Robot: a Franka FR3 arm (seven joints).
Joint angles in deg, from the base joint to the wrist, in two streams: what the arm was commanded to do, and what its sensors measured. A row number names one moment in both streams.
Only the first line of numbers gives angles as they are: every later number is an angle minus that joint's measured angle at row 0.
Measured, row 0:
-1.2 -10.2 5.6 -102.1 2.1 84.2 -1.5
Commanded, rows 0 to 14:
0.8 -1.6 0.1 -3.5 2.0 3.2 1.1
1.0 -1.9 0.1 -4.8 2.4 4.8 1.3
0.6 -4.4 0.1 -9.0 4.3 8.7 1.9
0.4 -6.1 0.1 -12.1 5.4 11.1 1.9
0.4 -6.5 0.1 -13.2 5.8 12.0 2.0
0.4 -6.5 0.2 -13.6 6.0 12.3 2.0
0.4 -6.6 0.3 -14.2 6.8 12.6 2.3
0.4 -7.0 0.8 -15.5 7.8 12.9 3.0
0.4 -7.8 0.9 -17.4 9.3 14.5 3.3
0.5 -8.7 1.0 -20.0 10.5 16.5 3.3
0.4 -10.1 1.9 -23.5 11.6 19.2 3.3
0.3 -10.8 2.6 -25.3 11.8 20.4 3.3
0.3 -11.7 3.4 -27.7 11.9 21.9 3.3
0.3 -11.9 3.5 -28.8 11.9 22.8 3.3
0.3 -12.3 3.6 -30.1 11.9 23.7 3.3
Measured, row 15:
0.7 -8.2 2.6 -23.6 10.6 19.6 2.8
